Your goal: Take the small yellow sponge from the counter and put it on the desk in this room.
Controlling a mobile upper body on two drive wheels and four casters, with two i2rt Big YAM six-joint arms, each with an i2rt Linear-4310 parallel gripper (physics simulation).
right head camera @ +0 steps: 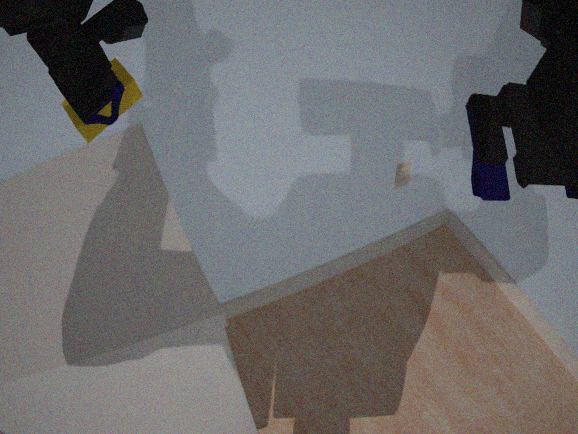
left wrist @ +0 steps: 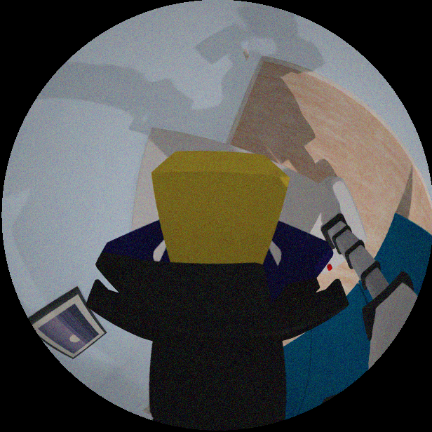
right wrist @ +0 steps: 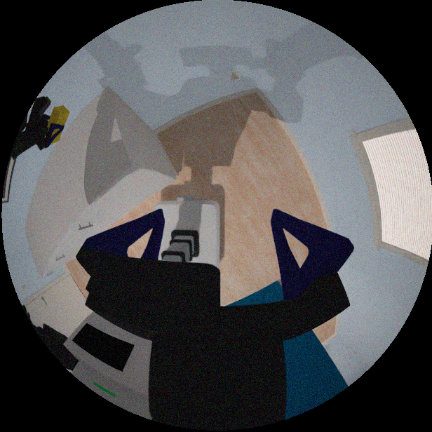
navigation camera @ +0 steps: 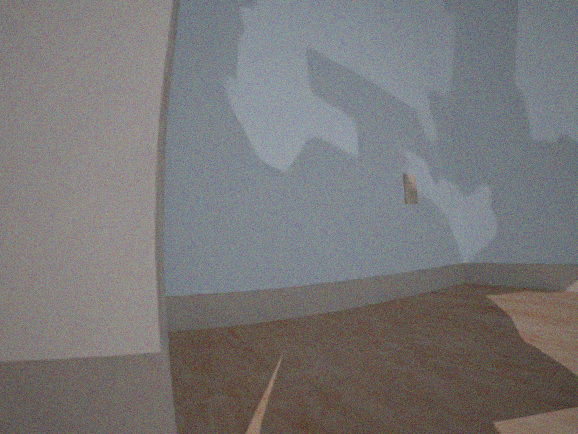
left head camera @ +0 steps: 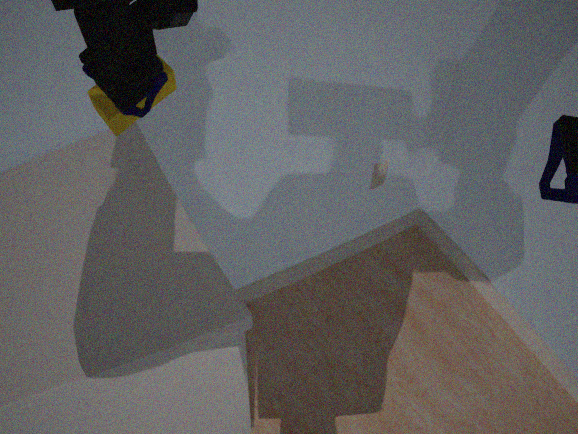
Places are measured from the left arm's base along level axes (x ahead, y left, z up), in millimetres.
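Pixels of known places: left gripper, fingertip midpoint: point(right head camera: 103, 109) point(left head camera: 132, 100); right gripper, fingertip midpoint: point(right head camera: 523, 188) point(left head camera: 575, 193).
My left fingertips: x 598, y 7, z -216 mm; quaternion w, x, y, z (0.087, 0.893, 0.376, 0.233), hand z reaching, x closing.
Note:
Ahead of a thing's pixels: the offset from my left fingertips to its middle.
The yellow sponge @(dy -4, dx -8, dz +21 mm) point(left head camera: 111, 116) point(right head camera: 82, 127) point(left wrist: 220, 210) point(right wrist: 60, 114) is held by my left gripper point(left head camera: 137, 107) point(right head camera: 100, 117) point(right wrist: 59, 123), which is shut on it. It is in the air near the far end of a pale flat-topped unit point(left head camera: 40, 210) point(right head camera: 40, 230) point(right wrist: 62, 175). Whether this unit is the desk or the counter, I cannot tell. My right gripper point(right wrist: 217, 214) is open with nothing between its fingers; it shows at the right edge of the left head camera view.
The pale unit's side point(navigation camera: 75, 175) fills the left of the navigation view. A blue-grey wall point(left head camera: 250, 40) with an outlet @(dy -623, dx +827, dz -794 mm) point(navigation camera: 410, 189) stands ahead. A framed picture point(left wrist: 72, 325), a window point(right wrist: 400, 190) and a teal surface point(left wrist: 325, 360) point(right wrist: 320, 370) also show. Arm shadows fall on wall and floor.

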